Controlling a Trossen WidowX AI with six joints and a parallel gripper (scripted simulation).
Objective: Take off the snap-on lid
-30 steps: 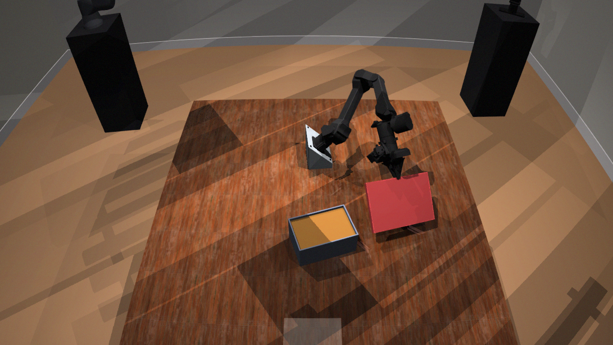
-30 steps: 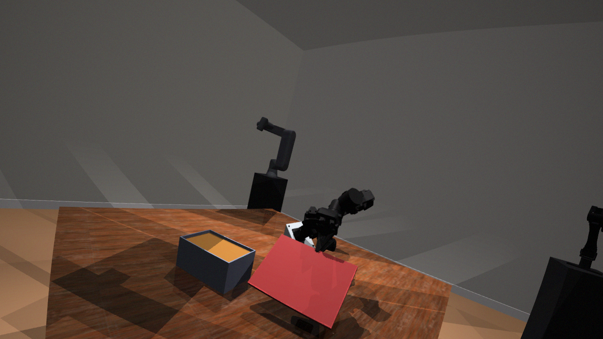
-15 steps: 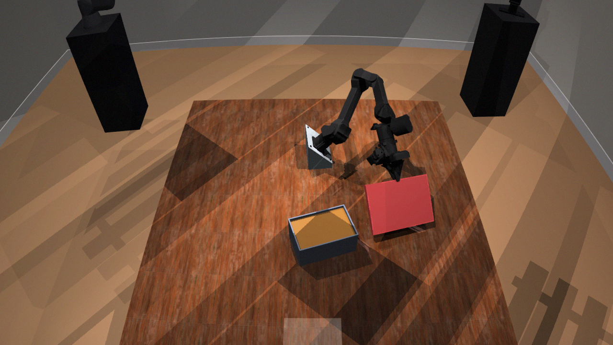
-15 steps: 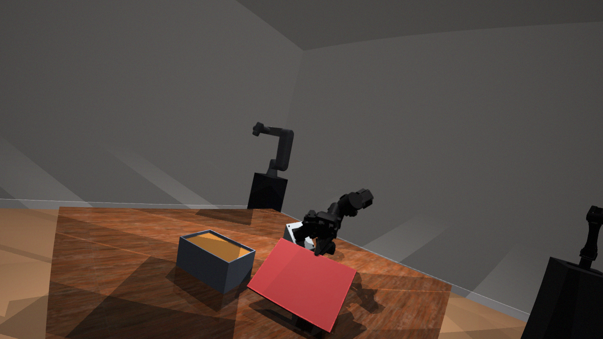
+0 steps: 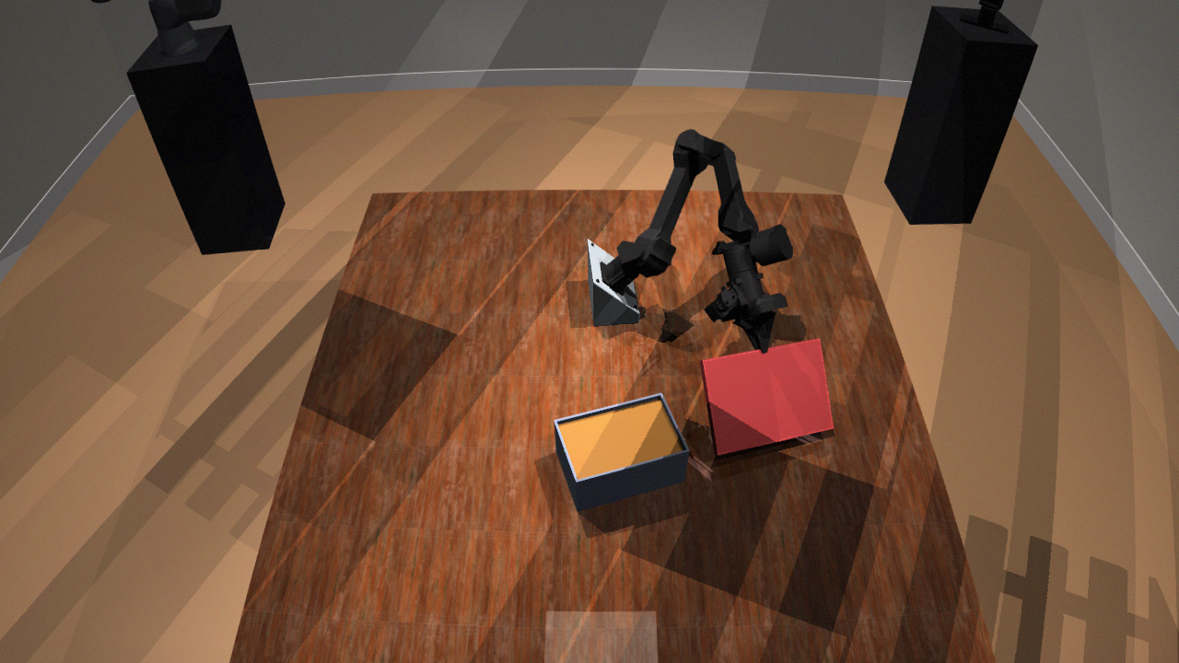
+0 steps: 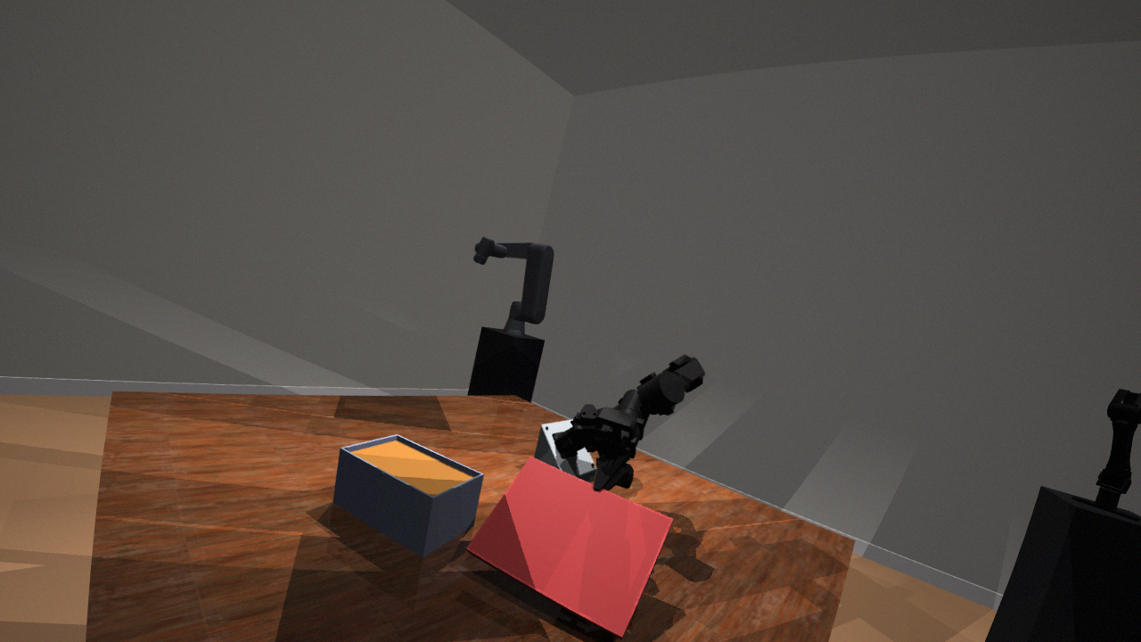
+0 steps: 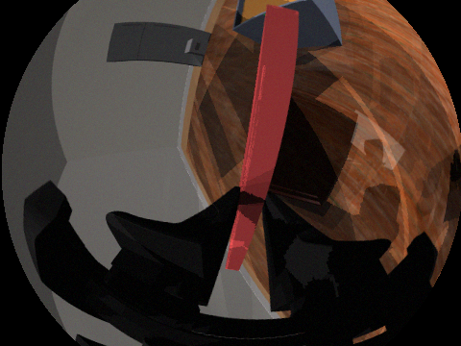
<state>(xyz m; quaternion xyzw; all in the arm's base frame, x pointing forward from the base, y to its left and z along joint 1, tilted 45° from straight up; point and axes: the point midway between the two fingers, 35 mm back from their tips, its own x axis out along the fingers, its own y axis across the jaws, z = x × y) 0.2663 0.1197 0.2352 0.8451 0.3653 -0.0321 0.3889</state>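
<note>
The red lid is 60 mm ahead of my gripper tip, 10 mm to the left of it and 50 mm below it. The rest, counted from my gripper tip: storage box (130 mm ahead, 280 mm to the right, 100 mm below).
</note>
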